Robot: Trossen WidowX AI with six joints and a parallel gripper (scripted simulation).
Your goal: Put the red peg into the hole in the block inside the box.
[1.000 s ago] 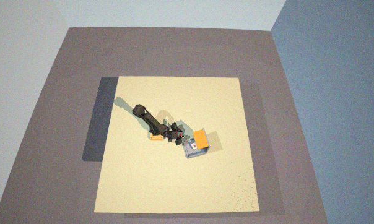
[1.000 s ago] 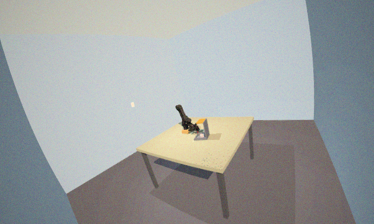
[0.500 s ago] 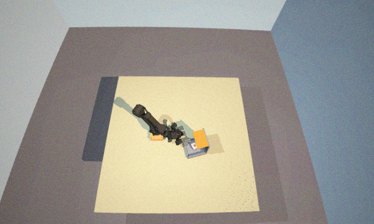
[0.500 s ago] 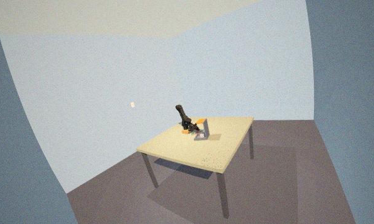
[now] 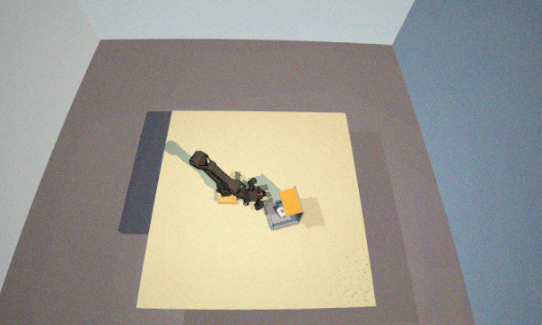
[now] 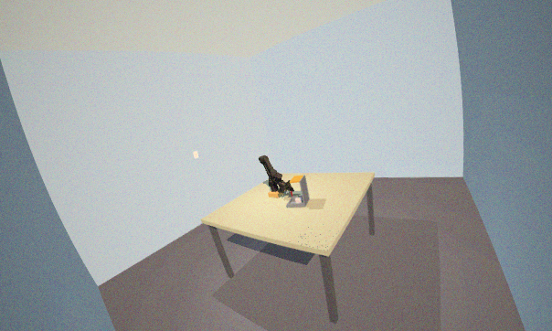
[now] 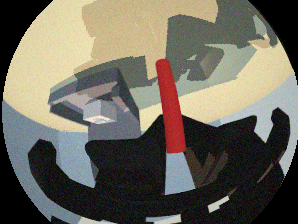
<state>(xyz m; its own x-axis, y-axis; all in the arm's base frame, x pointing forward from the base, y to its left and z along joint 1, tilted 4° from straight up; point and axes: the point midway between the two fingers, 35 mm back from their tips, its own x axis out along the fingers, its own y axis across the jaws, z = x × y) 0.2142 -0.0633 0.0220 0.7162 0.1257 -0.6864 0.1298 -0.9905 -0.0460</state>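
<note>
The orange roof lies 110 mm ahead of my gripper tip, 120 mm to the right of it and 160 mm above it. Also, from my gripper tip: red peg: 30 mm behind, 10 mm below.
</note>
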